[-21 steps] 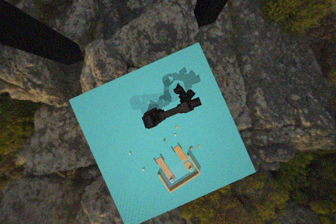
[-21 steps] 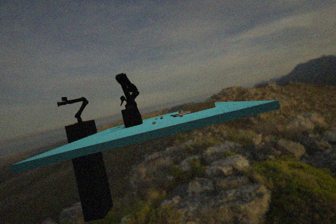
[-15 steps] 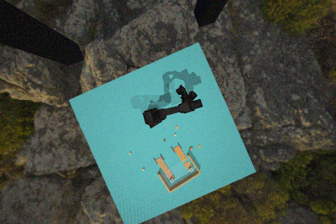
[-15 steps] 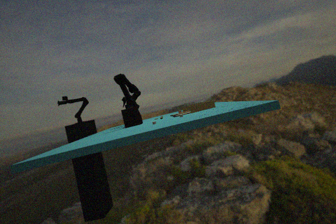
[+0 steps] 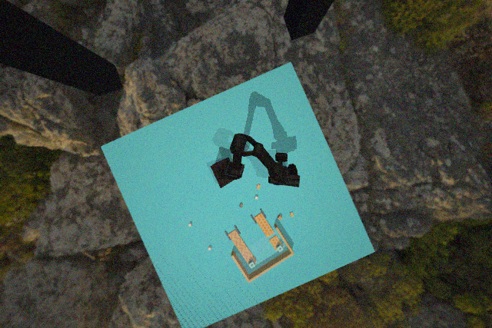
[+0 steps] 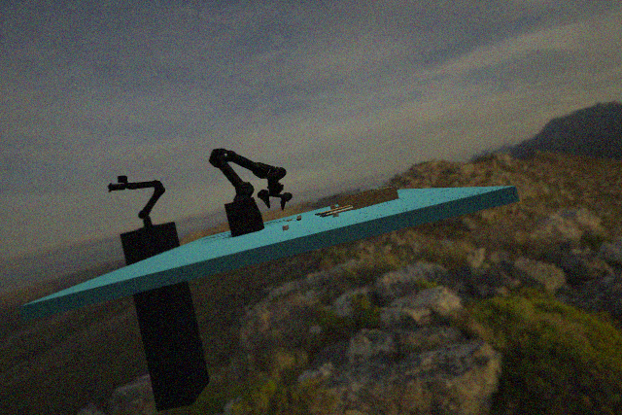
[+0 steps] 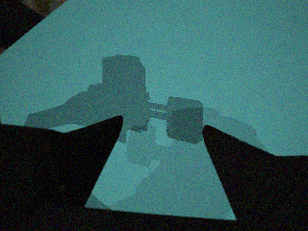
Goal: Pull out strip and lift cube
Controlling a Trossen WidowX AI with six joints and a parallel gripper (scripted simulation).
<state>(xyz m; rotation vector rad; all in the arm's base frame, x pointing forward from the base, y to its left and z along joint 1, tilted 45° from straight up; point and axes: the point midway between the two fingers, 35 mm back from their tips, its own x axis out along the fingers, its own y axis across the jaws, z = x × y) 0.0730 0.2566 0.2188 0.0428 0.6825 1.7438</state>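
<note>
Right now the brown peg is 17 cm ahead of my gripper tip, 33 cm to the right of it and 6 cm below it.
</note>
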